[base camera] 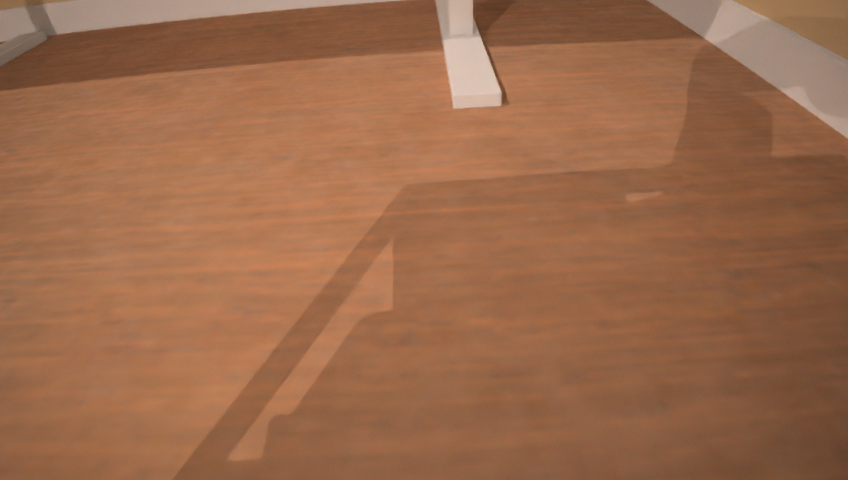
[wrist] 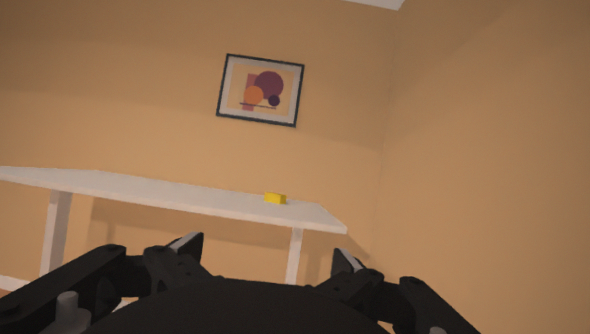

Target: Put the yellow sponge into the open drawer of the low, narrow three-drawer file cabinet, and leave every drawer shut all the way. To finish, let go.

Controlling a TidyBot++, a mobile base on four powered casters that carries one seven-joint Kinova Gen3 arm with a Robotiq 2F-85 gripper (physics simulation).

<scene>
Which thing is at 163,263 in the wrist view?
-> My gripper.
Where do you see a framed picture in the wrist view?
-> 255,89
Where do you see a white table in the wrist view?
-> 300,215
</scene>
